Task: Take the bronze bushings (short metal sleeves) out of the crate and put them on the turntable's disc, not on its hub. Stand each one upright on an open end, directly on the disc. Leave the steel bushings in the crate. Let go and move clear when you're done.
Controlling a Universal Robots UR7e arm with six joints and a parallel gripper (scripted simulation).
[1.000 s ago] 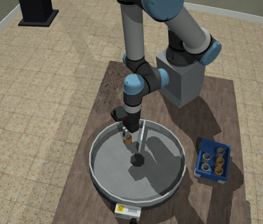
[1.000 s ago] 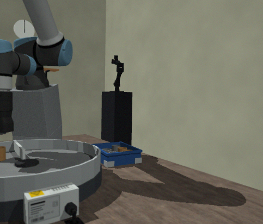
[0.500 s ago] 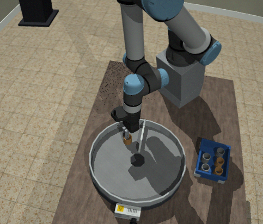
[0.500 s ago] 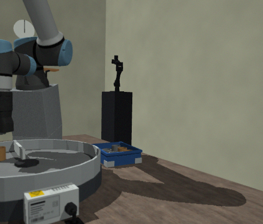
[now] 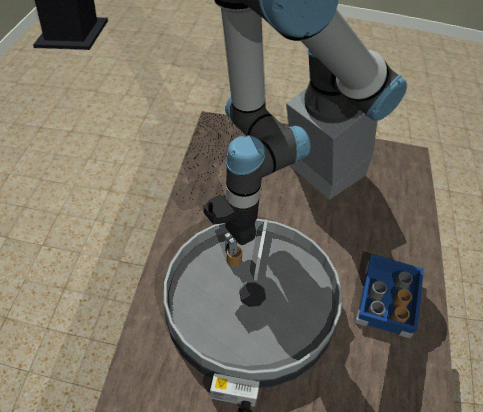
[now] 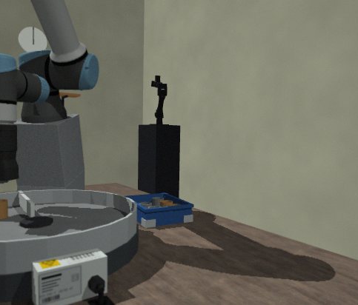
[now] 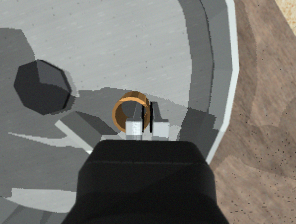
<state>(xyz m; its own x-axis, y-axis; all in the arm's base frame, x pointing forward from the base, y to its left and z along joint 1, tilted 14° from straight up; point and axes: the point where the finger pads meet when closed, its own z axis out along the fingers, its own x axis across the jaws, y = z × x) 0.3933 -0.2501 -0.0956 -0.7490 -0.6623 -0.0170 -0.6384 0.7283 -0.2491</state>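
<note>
Now: the blue crate 5 cm ahead of my hand, 42 cm to the left of it and 7 cm below it. Also, from my hand: grey turntable disc: 11 cm ahead, 6 cm to the left, 4 cm below.
</note>
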